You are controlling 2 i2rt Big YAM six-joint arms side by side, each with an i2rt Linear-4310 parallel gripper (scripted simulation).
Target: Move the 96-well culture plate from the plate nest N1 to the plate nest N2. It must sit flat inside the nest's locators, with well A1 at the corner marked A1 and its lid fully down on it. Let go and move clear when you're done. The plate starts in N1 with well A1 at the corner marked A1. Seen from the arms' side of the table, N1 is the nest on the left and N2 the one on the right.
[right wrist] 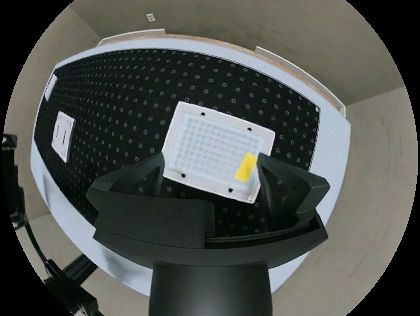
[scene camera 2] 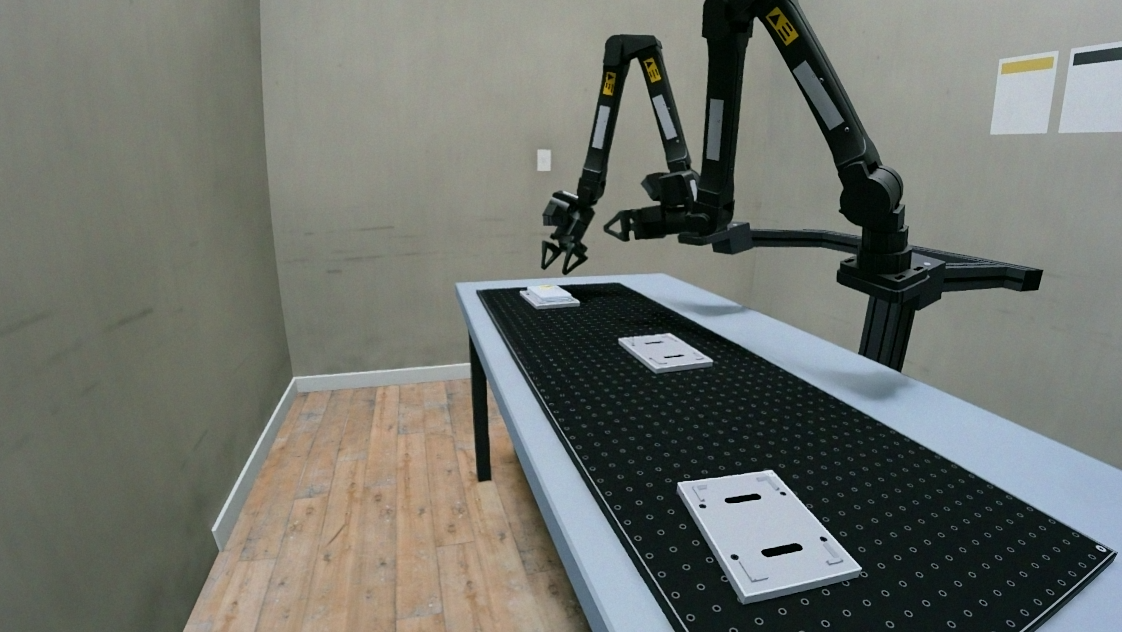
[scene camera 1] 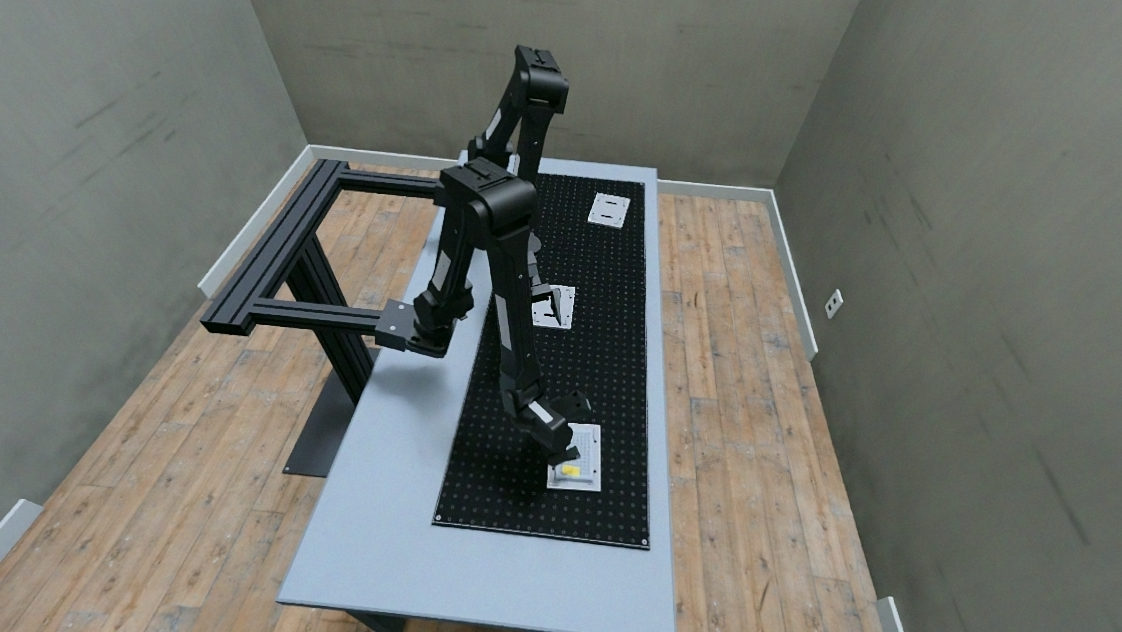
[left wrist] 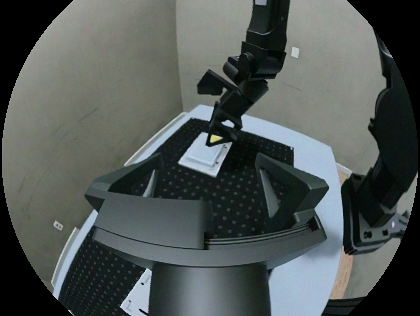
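Observation:
In the pictures: my left gripper, my right gripper, a nest N2. Left wrist view: left gripper, right gripper. Right wrist view: right gripper.

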